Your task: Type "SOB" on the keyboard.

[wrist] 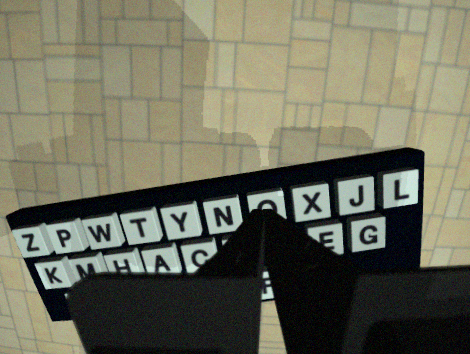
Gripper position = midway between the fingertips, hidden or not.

Note:
In view: the gripper (261, 218) and a black keyboard (403, 224).

